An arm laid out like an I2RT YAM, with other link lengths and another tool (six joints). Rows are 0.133 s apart.
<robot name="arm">
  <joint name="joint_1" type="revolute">
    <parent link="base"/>
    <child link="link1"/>
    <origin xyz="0 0 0.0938" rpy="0 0 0"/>
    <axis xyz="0 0 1"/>
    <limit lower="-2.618" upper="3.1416"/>
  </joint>
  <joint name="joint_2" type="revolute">
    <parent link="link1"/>
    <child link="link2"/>
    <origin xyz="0.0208 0.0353 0.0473" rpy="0 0 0"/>
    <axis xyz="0 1 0"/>
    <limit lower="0" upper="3.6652"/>
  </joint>
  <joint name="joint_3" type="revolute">
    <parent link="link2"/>
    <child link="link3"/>
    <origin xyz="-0.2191 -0.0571 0" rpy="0 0 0"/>
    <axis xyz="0 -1 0"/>
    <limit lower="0" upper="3.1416"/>
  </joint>
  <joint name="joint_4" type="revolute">
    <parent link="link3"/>
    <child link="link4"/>
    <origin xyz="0.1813 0.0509 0.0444" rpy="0 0 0"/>
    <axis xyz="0 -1 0"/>
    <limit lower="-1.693" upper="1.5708"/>
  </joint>
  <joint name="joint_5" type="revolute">
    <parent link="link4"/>
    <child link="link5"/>
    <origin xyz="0.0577 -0.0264 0.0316" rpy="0 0 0"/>
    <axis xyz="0 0 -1"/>
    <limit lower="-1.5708" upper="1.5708"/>
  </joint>
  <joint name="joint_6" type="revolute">
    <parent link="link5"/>
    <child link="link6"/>
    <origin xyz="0.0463 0 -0.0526" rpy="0 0 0"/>
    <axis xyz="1 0 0"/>
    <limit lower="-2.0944" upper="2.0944"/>
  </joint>
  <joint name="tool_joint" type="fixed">
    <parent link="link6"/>
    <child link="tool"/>
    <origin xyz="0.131 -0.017 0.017" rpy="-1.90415 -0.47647 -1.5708"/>
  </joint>
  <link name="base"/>
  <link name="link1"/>
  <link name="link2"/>
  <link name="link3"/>
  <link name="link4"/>
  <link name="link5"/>
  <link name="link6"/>
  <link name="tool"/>
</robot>
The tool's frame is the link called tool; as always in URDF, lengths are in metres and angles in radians.
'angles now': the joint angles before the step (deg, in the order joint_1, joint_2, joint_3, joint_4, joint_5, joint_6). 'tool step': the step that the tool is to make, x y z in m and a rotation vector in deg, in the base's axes. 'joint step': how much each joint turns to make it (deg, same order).
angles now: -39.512, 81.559, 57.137, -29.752, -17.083, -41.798
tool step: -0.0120, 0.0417, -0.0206, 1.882, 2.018, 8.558
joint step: 2.552, -3.534, -7.276, -0.674, -3.519, -5.150
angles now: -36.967, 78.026, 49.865, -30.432, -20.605, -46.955
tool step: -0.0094, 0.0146, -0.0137, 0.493, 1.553, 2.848
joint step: 0.757, -1.214, -4.039, 0.492, -0.595, -2.219
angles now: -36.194, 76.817, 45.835, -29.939, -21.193, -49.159
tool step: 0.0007, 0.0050, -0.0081, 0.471, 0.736, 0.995
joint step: 1.022, 1.133, -1.238, 1.500, 0.054, 0.002
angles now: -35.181, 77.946, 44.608, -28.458, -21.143, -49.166
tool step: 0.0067, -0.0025, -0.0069, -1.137, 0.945, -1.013
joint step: 2.432, 2.178, -0.043, 2.903, 2.939, 2.466
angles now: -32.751, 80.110, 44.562, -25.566, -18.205, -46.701
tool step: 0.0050, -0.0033, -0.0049, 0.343, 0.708, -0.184
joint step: 0.159, 2.763, 1.141, 0.924, 0.246, 0.270
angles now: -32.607, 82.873, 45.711, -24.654, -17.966, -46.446
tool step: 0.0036, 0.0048, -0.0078, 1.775, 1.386, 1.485
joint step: 0.522, 3.200, 1.240, -0.333, -1.113, -0.541
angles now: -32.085, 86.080, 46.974, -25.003, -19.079, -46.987
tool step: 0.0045, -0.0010, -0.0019, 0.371, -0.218, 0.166
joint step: 0.068, 1.520, 0.618, 0.926, -0.430, 0.106
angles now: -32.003, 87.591, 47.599, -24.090, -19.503, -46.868
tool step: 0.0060, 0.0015, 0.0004, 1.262, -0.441, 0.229
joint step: 0.273, 1.486, 1.254, 0.163, -1.154, 0.649
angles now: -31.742, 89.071, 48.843, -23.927, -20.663, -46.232
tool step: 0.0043, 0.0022, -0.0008, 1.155, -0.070, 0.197
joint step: 0.397, 1.287, 0.927, 0.055, -0.833, 0.668
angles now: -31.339, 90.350, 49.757, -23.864, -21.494, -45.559
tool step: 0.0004, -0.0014, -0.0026, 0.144, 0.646, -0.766
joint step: 0.223, 0.715, 0.273, 0.127, 0.615, 0.861
